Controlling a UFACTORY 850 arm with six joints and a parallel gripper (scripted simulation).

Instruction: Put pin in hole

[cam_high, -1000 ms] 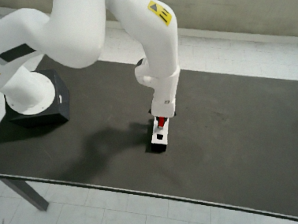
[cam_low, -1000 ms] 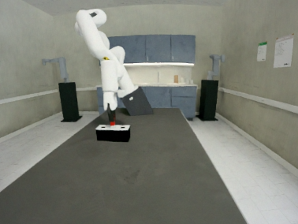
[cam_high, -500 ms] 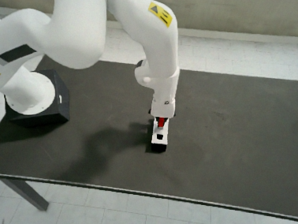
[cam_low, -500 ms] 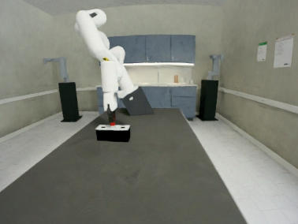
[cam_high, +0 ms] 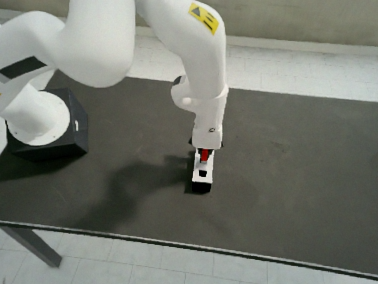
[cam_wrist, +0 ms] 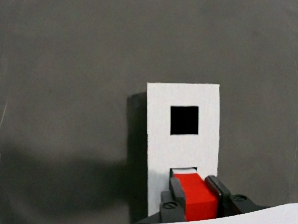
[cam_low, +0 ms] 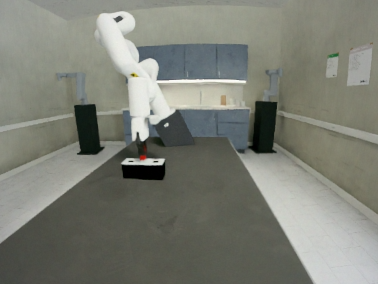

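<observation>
Now: hand 1 cm above the pin. The rest, counted from my hand: block (9 cm below).
</observation>
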